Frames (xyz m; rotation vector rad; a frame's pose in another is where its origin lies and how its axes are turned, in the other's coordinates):
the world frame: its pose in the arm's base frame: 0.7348 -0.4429 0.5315 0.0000 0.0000 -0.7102
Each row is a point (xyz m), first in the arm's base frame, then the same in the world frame.
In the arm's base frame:
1: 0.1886 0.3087 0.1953
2: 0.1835 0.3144 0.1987
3: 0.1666 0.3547 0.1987
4: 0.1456 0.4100 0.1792
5: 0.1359 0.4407 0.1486
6: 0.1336 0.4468 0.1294
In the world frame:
1: -0.9042 0.2138 -0.3362
2: -0.9118 0.2148 -0.3328
3: -0.9509 0.2343 -0.3328
4: -1.0028 0.2625 -0.3523
5: -1.0302 0.2795 -0.3829
6: -1.0359 0.2826 -0.4021

